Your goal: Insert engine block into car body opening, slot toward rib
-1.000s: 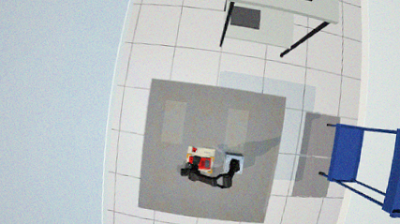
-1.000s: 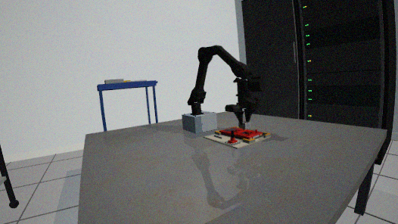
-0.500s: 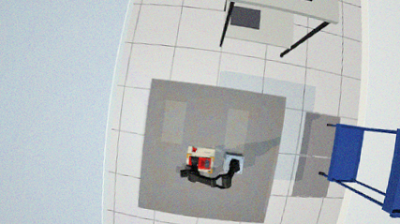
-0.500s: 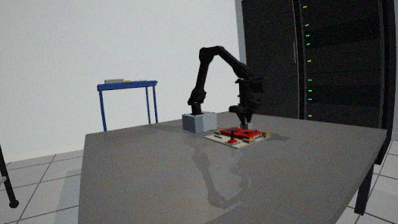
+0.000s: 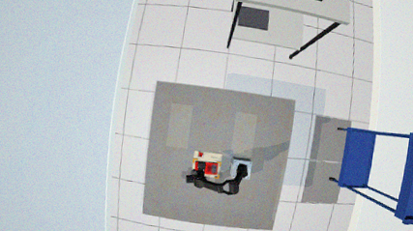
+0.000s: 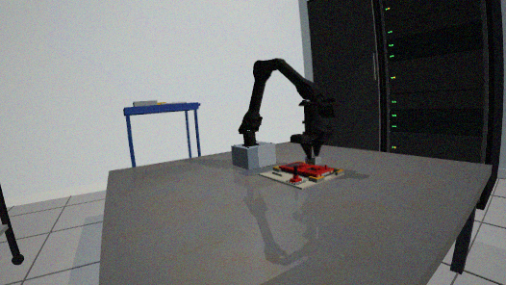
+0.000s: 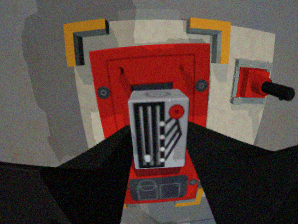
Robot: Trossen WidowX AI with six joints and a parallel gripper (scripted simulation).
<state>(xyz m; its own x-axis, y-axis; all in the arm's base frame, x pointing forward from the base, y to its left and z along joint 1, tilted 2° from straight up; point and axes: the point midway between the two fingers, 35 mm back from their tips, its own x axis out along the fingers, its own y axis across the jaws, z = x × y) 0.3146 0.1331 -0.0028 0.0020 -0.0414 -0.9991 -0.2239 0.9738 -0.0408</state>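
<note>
The engine block is 1 cm below my gripper tip.
</note>
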